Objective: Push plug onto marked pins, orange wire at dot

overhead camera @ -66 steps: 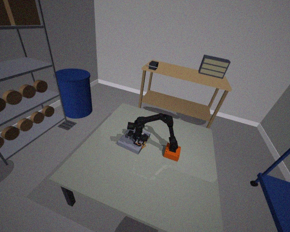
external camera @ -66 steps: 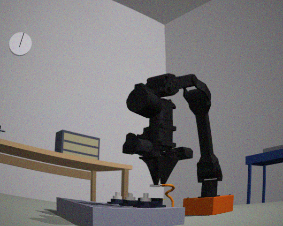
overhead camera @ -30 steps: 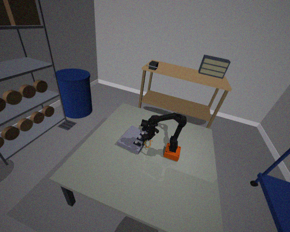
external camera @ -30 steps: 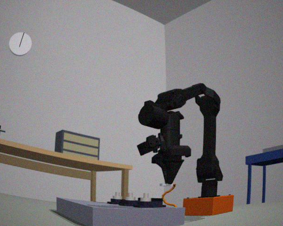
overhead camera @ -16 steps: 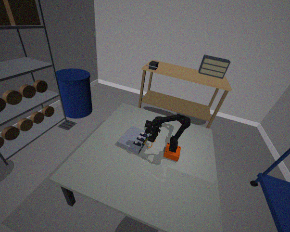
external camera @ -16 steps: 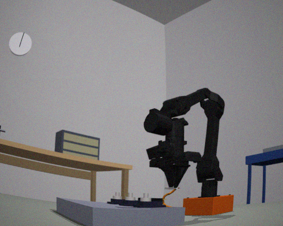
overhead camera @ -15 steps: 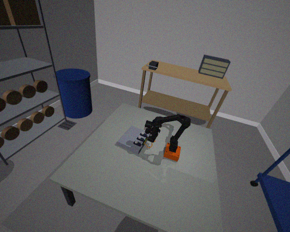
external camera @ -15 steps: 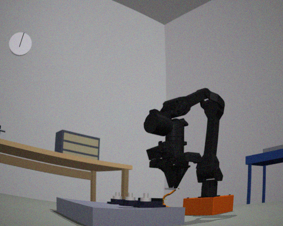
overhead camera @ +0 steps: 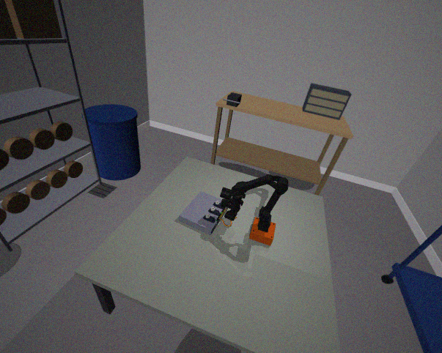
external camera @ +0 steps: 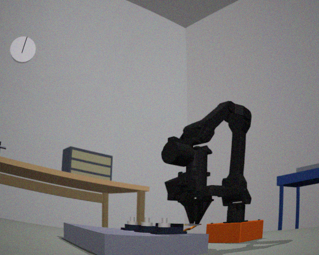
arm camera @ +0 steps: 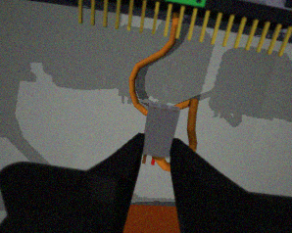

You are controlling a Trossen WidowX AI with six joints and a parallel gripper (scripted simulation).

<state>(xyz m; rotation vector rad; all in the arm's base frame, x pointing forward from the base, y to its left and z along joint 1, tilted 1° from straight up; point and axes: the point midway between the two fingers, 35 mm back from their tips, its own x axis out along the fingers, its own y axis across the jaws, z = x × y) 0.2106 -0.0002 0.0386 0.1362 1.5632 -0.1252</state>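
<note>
My gripper tip is now 8 cm short of the green band and 1 cm to the left of it.
</note>
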